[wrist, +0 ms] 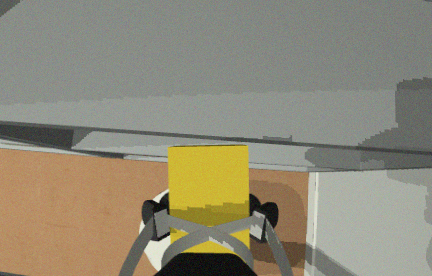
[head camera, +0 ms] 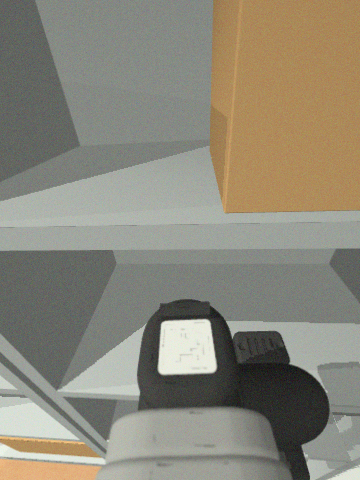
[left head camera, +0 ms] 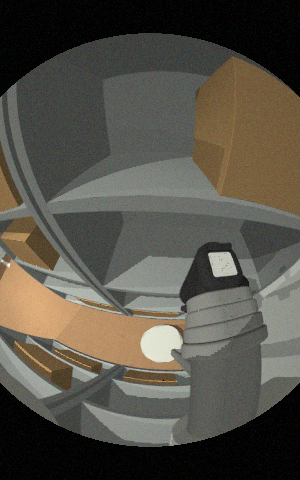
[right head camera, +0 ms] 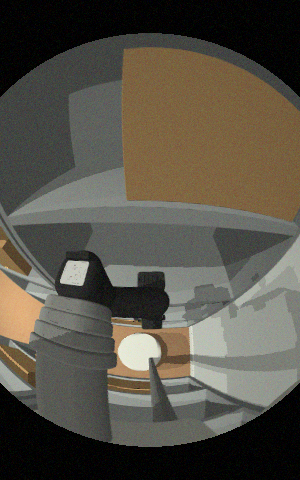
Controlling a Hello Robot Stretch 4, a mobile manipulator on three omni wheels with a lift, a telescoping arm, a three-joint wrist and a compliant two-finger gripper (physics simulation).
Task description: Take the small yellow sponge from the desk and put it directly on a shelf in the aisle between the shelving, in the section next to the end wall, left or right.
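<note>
The small yellow sponge stands out forward between the two fingertips in the wrist view. My gripper is shut on the sponge, with a dark pad on each side of it. The fingers and sponge are hidden in the head views, behind the dark wrist. A light grey shelf board of the section next to the end wall lies beyond the wrist. In the wrist view, its front edge crosses just above the sponge's far end. No contact between sponge and shelf is visible.
A large cardboard box stands on the shelf above. The end wall is at the right. My white round base is on the brown aisle floor. More shelving with boxes stands opposite.
</note>
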